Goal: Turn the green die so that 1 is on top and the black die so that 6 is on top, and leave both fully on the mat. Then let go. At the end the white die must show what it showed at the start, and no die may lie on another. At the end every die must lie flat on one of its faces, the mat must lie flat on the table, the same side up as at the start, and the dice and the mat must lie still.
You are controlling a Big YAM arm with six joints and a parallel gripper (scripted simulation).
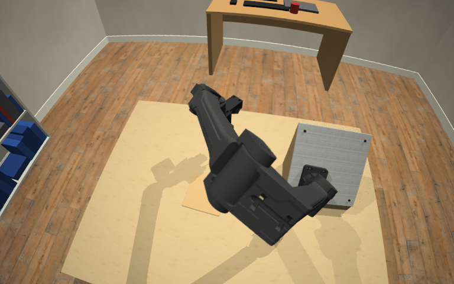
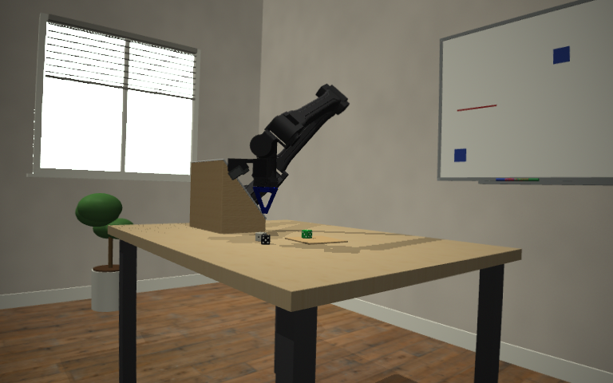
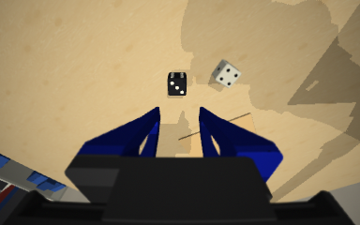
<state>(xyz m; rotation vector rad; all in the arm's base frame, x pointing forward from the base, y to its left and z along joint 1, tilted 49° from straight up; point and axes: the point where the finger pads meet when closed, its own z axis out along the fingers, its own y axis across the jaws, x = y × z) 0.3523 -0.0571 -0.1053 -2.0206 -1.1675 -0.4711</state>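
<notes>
The black die is 80 mm below my hand. The rest, counted from my hand: tan mat (180 mm to the left, 90 mm below); then white die (60 mm behind, 20 mm to the left, 80 mm below); then green die (30 mm behind, 170 mm to the left, 80 mm below).
</notes>
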